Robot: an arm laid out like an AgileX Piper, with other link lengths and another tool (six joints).
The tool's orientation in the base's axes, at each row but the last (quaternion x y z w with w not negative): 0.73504, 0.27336, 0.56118, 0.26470; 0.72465, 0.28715, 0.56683, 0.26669; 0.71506, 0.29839, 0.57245, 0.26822; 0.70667, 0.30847, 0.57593, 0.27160; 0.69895, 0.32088, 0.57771, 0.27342; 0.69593, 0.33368, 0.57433, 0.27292; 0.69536, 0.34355, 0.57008, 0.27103; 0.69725, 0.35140, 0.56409, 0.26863; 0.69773, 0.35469, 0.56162, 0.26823; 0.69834, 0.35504, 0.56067, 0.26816; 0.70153, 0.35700, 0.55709, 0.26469
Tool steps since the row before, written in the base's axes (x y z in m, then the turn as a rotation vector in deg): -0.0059, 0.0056, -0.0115, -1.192, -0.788, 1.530; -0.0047, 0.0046, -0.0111, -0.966, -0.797, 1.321; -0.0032, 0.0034, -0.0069, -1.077, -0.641, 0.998; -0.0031, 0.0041, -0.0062, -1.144, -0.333, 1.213; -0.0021, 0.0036, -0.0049, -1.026, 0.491, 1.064; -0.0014, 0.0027, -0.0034, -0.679, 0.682, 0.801; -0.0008, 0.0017, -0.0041, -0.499, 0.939, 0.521; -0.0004, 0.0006, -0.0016, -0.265, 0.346, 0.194; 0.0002, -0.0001, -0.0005, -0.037, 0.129, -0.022; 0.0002, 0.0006, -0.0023, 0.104, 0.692, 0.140; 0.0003, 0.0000, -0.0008, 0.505, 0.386, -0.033
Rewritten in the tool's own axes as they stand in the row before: -0.0052, -0.0126, -0.0035, 0.227, 1.500, -1.443; -0.0050, -0.0116, -0.0025, 0.124, 1.383, -1.177; -0.0026, -0.0077, -0.0019, 0.008, 1.030, -1.228; -0.0014, -0.0077, -0.0020, 0.367, 0.976, -1.343; -0.0006, -0.0063, -0.0012, 0.918, 0.349, -1.209; -0.0002, -0.0045, -0.0007, 0.945, 0.080, -0.817; -0.0012, -0.0043, 0.0001, 0.998, -0.263, -0.580; -0.0005, -0.0017, 0.0000, 0.359, -0.111, -0.293; -0.0004, -0.0003, 0.0003, 0.085, -0.102, -0.028; -0.0009, -0.0021, 0.0007, 0.647, -0.290, 0.086; -0.0004, -0.0006, 0.0005, 0.350, -0.155, 0.508
